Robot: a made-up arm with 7 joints.
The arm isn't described. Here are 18 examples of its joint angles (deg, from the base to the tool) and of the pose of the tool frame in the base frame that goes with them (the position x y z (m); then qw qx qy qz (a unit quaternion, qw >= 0)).
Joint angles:
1: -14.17 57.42 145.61 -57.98 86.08 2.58 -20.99
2: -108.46 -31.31 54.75 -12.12 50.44 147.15 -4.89
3: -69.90 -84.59 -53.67 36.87 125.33 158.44 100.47
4: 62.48 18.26 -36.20 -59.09 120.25 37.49 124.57
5: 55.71 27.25 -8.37 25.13 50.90 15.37 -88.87
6: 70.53 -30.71 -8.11 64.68 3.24 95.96 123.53
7: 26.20 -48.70 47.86 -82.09 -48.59 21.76 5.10
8: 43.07 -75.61 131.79 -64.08 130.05 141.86 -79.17
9: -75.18 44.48 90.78 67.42 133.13 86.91 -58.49
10: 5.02 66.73 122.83 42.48 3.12 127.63 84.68
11: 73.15 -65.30 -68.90 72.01 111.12 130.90 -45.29
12: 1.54 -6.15 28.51 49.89 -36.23 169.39 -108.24
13: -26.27 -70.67 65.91 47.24 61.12 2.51 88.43
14: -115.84 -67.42 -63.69 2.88 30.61 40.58 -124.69
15: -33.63 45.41 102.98 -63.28 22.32 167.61 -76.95
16: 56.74 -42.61 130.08 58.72 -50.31 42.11 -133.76
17: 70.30 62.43 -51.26 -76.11 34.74 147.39 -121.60
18: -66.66 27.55 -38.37 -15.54 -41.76 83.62 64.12
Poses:
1: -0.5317 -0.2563 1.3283 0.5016 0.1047 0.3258 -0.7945
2: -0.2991 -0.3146 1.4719 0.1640 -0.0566 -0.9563 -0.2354
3: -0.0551 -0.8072 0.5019 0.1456 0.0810 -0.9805 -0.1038
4: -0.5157 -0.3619 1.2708 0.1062 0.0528 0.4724 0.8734
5: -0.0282 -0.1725 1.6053 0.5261 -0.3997 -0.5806 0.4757
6: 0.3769 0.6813 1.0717 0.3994 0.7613 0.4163 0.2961
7: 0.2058 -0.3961 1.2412 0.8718 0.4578 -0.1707 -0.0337
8: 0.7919 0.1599 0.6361 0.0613 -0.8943 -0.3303 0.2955
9: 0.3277 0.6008 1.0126 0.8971 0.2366 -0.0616 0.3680
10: -0.8754 0.1058 0.8614 0.0989 -0.1893 -0.2413 -0.9466
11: 0.6835 0.3846 0.6793 0.9813 0.0146 -0.1293 -0.1421
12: 0.3338 0.1240 1.4533 0.2640 -0.4577 -0.6437 -0.5535
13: 0.8540 0.0146 0.8010 0.2281 -0.6482 -0.7105 -0.1518
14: -0.5142 -0.7322 1.0535 0.2240 -0.2126 0.9452 -0.1058
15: -0.5784 -0.2219 1.1696 0.1192 0.8133 -0.5532 -0.1356
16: -0.0740 0.4070 1.4817 0.0892 -0.2657 -0.8839 0.3745
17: -0.4797 -0.4518 0.6080 0.2121 -0.5826 0.2060 0.7570
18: -0.1124 0.5811 1.4067 0.3124 -0.5991 -0.6612 -0.3261
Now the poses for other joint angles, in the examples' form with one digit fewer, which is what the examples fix.
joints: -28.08 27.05 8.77 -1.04 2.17 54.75 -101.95
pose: -0.490 0.153 1.516 0.384 -0.683 -0.284 -0.552
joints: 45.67 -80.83 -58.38 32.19 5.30 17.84 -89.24
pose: 0.849 0.410 0.680 0.146 -0.813 0.490 0.278
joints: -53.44 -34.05 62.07 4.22 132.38 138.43 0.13
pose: 0.311 -0.351 1.440 0.011 -0.918 0.391 -0.067
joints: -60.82 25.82 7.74 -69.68 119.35 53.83 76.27
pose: -0.459 0.628 1.014 0.637 -0.093 0.202 0.738
